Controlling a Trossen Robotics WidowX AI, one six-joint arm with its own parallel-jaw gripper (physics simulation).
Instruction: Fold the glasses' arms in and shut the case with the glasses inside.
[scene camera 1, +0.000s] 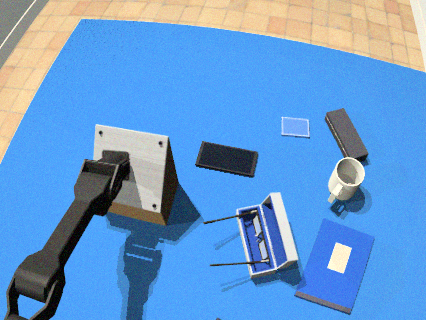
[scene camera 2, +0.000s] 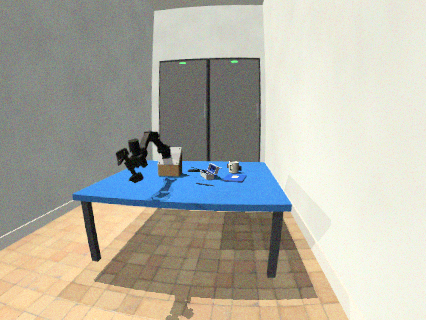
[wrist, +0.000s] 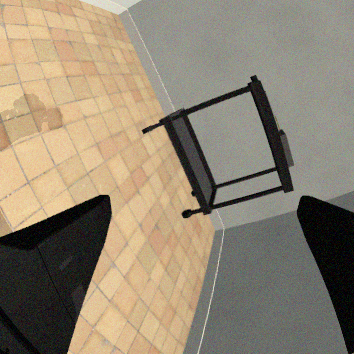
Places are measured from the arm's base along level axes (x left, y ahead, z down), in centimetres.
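Where they show: gripper, between the fingertips: (scene camera 2: 123, 173) (wrist: 209, 205); arm's base, origin of its link: (scene camera 1: 115, 165) (scene camera 2: 166, 155).
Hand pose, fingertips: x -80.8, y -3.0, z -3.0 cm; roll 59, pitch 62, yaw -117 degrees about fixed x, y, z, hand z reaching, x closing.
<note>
Things, the pixels of their centre, and the offset from my fingertips. "spot": a spot on its surface instead.
- glasses, a spot on its surface: (scene camera 1: 258, 227) spot: dz +16.0, dx +75.8, dy +35.9 cm
- black phone, middle of its body: (scene camera 1: 226, 158) dz +18.1, dx +94.3, dy +26.0 cm
- mug, middle of its body: (scene camera 1: 343, 182) (scene camera 2: 233, 166) dz +13.8, dx +89.1, dy +56.3 cm
- dark box, middle of its body: (scene camera 1: 346, 135) dz +16.8, dx +105.3, dy +58.1 cm
- pale blue square, a spot on its surface: (scene camera 1: 295, 127) spot: dz +18.1, dx +106.6, dy +43.4 cm
- blue folder, middle of its body: (scene camera 1: 336, 265) (scene camera 2: 234, 177) dz +18.1, dx +68.5, dy +56.4 cm
- dark pen, middle of its body: (scene camera 2: 205, 184) dz +18.1, dx +49.5, dy +35.6 cm
The glasses case (scene camera 1: 286, 228) (scene camera 2: 207, 176) stands open on the blue table, with its white lid raised on the right side in scene camera 1 and blue lining showing. The glasses (scene camera 1: 258, 227) lie in the case's tray. Both of their thin dark arms are unfolded: the upper arm (scene camera 1: 222, 218) and the lower arm (scene camera 1: 232, 264) stick out over the case's left wall. My gripper (scene camera 2: 128, 168) (wrist: 209, 205) is open and empty, well left of the case in scene camera 2. It does not show in scene camera 1. The wrist view faces the floor and wall.
The arm's box-shaped mount (scene camera 1: 150, 170) (scene camera 2: 170, 170) stands left of the case. Around the case are a black phone (scene camera 1: 227, 159), a mug (scene camera 1: 346, 178) (scene camera 2: 234, 167), a dark box (scene camera 1: 346, 134), a pale blue square (scene camera 1: 295, 127) and a blue folder (scene camera 1: 320, 265) (scene camera 2: 241, 179). A dark pen (scene camera 2: 204, 184) lies nearby.
</note>
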